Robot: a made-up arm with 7 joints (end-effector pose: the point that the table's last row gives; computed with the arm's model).
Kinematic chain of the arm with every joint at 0, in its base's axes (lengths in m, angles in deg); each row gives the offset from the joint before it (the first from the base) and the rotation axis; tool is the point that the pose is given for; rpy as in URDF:
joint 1: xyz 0 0 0.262 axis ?
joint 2: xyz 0 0 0 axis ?
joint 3: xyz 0 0 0.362 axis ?
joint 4: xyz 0.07 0 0 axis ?
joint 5: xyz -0.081 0 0.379 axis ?
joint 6: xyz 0 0 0 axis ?
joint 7: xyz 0.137 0 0 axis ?
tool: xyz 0 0 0 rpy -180 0 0
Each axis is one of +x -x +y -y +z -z.
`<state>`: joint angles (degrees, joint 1 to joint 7).
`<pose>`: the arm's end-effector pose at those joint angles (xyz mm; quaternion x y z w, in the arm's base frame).
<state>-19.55 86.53 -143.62 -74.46 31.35 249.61 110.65</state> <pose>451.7 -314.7 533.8 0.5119 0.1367 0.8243 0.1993</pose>
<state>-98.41 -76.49 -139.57 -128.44 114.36 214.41 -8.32</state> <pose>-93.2 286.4 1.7 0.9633 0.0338 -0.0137 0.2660</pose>
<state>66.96 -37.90 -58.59 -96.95 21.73 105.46 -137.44</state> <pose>462.8 -219.0 771.0 0.2761 0.8177 0.5051 0.0081</pose>
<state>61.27 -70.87 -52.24 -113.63 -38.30 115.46 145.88</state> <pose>318.4 -329.2 716.5 -0.3296 0.8386 0.0490 0.4310</pose>
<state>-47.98 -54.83 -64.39 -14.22 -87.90 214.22 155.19</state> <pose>-325.0 350.8 756.4 -0.1284 0.1082 0.9176 0.3603</pose>
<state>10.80 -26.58 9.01 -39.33 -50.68 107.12 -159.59</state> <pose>-111.7 59.6 1134.0 0.1983 0.5999 -0.1448 0.7615</pose>
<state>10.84 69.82 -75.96 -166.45 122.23 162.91 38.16</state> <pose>-23.6 -208.8 307.3 -0.2506 -0.8644 0.3333 0.2810</pose>
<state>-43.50 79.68 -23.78 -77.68 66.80 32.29 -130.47</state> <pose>344.5 -472.9 -145.9 -0.4971 -0.1825 -0.4488 0.7198</pose>
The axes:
joint 1: +z
joint 2: +y
joint 3: +z
joint 4: -y
joint 5: +z
joint 6: -y
joint 7: -z

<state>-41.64 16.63 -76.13 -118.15 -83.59 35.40 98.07</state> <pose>-290.5 -435.3 455.6 -0.3250 -0.3630 -0.6026 0.6320</pose>
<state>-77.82 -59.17 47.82 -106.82 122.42 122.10 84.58</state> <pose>360.8 85.7 754.4 -0.3473 0.5919 -0.0149 0.7272</pose>
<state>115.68 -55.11 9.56 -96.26 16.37 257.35 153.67</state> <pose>36.7 -182.0 780.9 0.3031 -0.0279 0.7610 0.5729</pose>
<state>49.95 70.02 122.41 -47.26 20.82 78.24 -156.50</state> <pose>143.1 699.4 732.7 0.5924 -0.1755 -0.4635 0.6352</pose>
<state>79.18 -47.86 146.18 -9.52 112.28 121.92 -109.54</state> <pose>-234.2 -634.7 805.2 0.6307 0.0251 0.4960 0.5963</pose>
